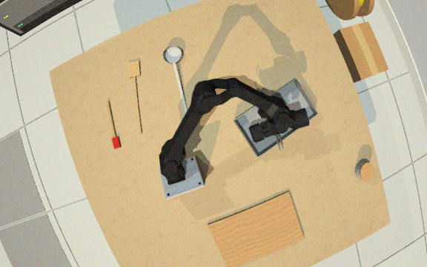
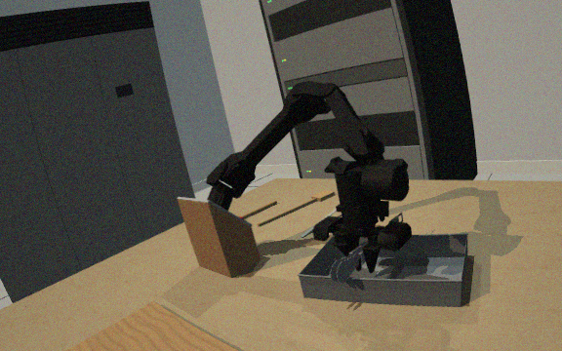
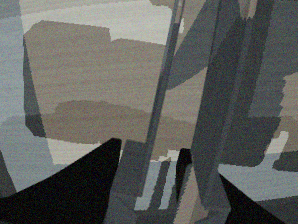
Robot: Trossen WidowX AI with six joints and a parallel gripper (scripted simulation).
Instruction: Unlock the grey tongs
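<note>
Right now the grey roasting tin is 4 cm ahead of my gripper tip and 3 cm to the left of it. From my gripper tip the other things lie so: cork-lidded jar 36 cm ahead, 33 cm to the right, 1 cm above; then wooden board 18 cm behind, 40 cm to the right, 2 cm below; then red-tipped stick 60 cm behind, 19 cm to the left, 2 cm below.
</note>
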